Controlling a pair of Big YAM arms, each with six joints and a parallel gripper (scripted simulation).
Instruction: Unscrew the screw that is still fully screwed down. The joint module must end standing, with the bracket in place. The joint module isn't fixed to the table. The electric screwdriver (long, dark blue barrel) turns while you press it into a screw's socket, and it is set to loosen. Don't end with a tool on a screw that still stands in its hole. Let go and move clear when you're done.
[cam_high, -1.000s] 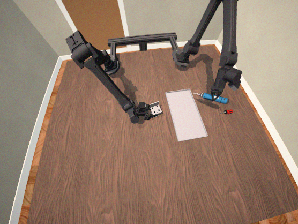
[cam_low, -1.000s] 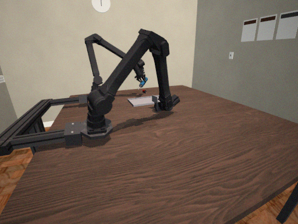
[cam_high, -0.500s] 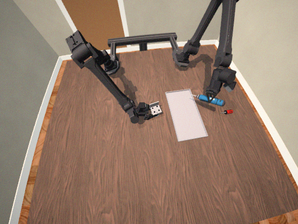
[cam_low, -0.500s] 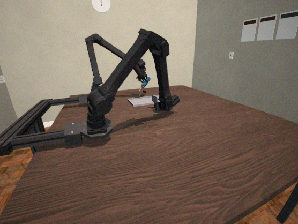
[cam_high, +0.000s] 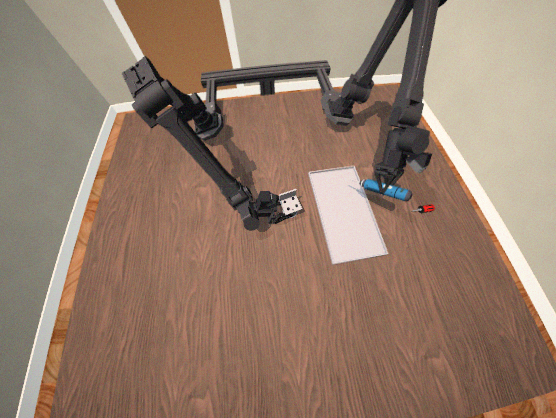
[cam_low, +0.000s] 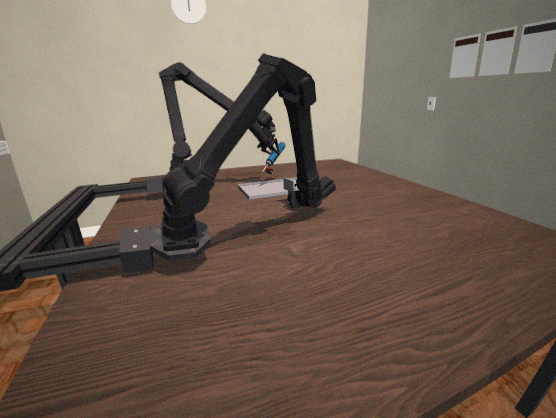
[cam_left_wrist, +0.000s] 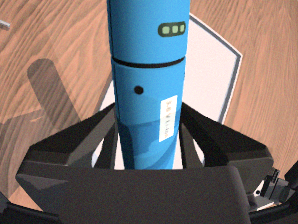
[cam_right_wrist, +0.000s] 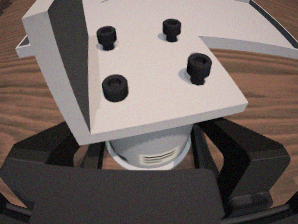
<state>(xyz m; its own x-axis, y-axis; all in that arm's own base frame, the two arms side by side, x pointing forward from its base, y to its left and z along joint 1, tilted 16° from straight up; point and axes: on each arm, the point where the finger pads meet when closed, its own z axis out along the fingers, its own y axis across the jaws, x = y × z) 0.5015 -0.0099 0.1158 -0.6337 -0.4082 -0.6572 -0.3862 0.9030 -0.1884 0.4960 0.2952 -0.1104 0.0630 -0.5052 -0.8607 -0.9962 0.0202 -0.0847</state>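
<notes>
Now: right hand 10 mm below the joint module body. The rest, counted from my right hand: bracket 50 mm above; then flat tray 230 mm to the left, 30 mm ahead, 20 mm below; then small red-handled screwdriver 570 mm to the left, 70 mm ahead, 10 mm below.
</notes>
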